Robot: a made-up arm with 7 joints.
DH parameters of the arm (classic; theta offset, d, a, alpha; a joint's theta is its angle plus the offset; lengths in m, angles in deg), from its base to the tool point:
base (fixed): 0 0.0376 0.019 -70
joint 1: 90 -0.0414 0.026 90
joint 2: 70 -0.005 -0.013 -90
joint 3: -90 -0.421 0.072 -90
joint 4: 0 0.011 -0.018 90
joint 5: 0 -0.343 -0.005 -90
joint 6: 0 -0.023 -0.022 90
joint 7: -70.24 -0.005 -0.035 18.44
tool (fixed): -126.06 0.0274 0 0
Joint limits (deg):
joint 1: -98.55..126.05
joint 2: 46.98..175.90
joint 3: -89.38..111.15
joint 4: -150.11..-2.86
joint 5: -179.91..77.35
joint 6: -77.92..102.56
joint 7: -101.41..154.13
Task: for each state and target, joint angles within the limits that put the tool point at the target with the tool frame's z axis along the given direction. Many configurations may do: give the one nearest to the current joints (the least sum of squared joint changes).
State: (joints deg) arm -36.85 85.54 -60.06 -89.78 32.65 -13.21 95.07
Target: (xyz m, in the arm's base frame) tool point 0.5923 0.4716 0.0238 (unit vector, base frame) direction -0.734 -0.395 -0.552
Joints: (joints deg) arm -53.35 80.68 -34.94 -45.88 45.78 -21.59 88.26
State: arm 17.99 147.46 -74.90 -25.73 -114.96 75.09 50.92
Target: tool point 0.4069 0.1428 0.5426 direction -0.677 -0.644 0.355
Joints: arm 19.74 175.90 -28.38 -37.00 -165.26 58.77 59.63
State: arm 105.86 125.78 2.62 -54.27 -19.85 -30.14 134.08
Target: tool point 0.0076 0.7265 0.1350 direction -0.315 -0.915 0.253
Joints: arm 84.70 111.49 9.86 -26.67 -13.12 -24.57 125.37
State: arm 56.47 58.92 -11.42 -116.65 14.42 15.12 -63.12
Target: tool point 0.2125 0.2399 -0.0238 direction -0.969 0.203 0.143
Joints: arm 32.40 72.48 31.61 -138.55 5.35 33.60 -65.59
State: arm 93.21 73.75 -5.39 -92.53 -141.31 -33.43 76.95
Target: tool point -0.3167 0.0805 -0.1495 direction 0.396 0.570 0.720
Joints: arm 115.50 55.94 -21.09 -127.96 -155.74 -26.46 73.47
